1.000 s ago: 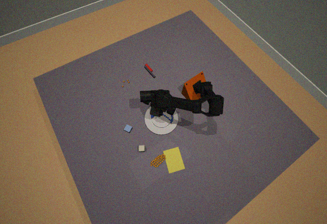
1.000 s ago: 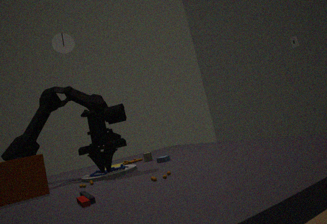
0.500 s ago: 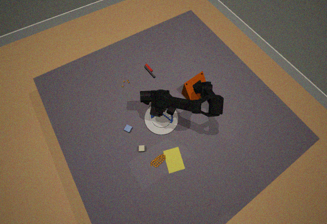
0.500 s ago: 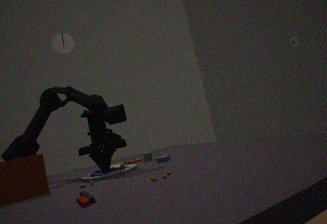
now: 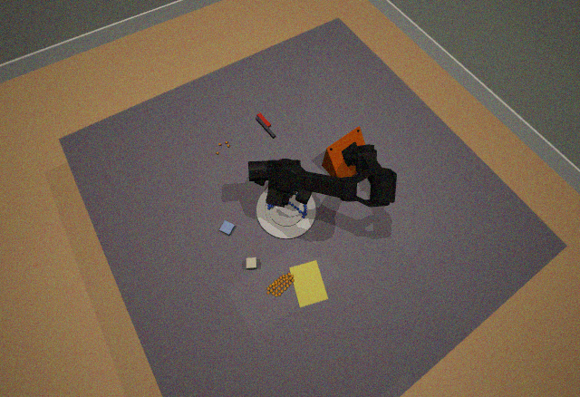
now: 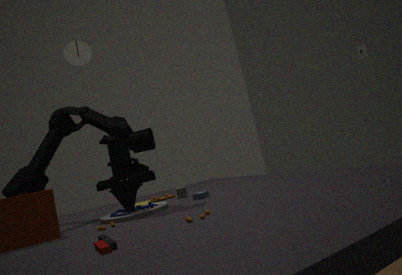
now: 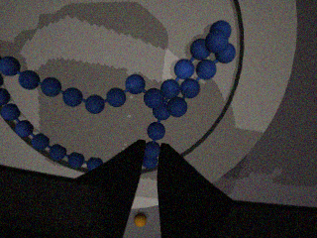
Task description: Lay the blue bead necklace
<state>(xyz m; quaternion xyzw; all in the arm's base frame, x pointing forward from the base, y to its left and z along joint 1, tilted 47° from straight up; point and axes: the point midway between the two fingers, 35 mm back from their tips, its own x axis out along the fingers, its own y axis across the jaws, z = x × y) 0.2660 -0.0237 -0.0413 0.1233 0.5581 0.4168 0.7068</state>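
My gripper tip is 20 mm short of the round white bead board, 50 mm to the right of it and 10 mm above it. From my gripper tip the other things lie so: cream cube (220 mm ahead, 120 mm to the left); yellow sheet (120 mm ahead, 280 mm to the left, 10 mm below); light blue cube (220 mm ahead, 20 mm to the right, 10 mm below).
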